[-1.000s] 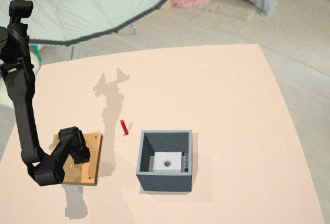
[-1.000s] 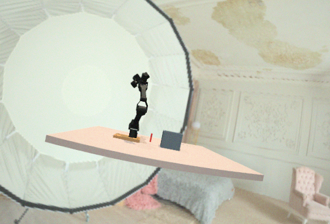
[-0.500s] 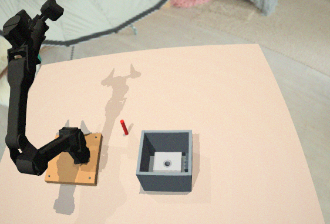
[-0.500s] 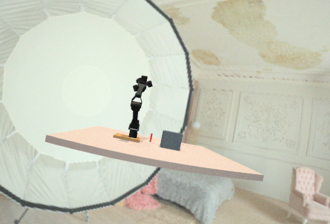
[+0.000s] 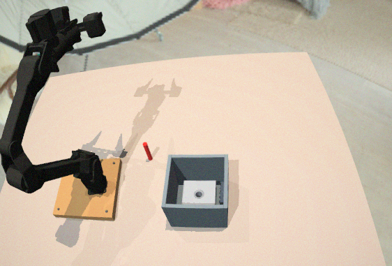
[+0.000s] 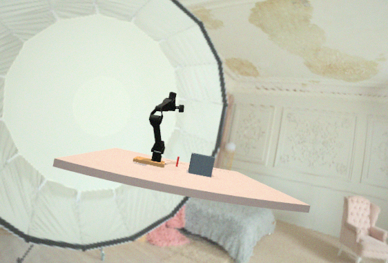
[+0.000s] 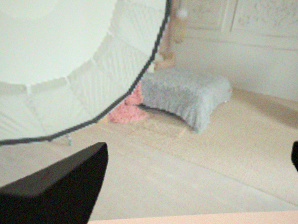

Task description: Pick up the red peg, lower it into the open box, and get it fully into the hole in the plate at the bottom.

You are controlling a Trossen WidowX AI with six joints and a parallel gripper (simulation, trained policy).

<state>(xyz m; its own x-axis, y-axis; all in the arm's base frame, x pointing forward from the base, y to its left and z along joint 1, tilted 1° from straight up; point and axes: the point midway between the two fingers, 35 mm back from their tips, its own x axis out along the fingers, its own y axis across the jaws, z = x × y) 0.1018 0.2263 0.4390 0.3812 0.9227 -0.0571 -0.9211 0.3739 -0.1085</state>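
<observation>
Now: the red peg 420 mm below my gripper tip, 180 mm to the right of it and 80 mm ahead of it. The rest, counted from my gripper tip: plate (410 mm below, 380 mm to the right, 210 mm ahead).
</observation>
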